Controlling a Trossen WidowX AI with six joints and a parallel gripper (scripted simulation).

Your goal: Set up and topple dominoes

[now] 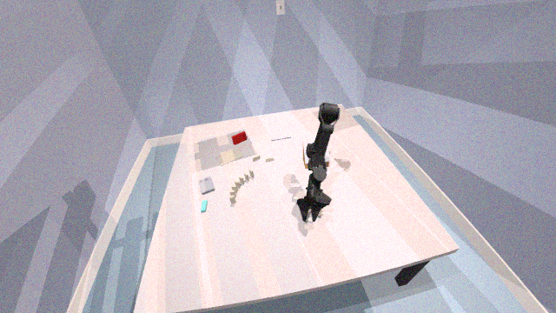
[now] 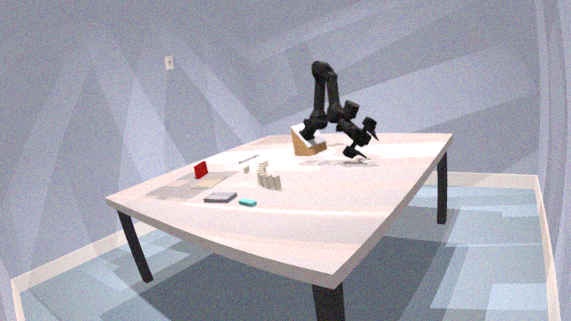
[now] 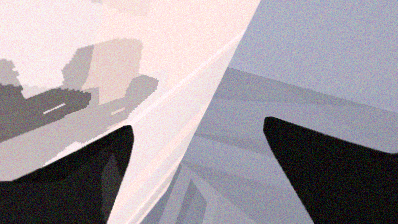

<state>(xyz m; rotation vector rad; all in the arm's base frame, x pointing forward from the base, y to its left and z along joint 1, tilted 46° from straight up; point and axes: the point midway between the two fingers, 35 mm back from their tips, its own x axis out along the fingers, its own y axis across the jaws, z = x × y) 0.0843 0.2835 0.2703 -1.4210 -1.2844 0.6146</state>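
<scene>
Now: the cream flat sheet 40 cm ahead of my gripper tip, 56 cm to the right of it and 6 cm below it. Round my gripper tip: teal block: 50 cm ahead, 18 cm to the right, 5 cm below; then thin dark stick: 6 cm ahead, 69 cm to the right, 5 cm below; then grey slab: 51 cm ahead, 32 cm to the right, 5 cm below.
</scene>
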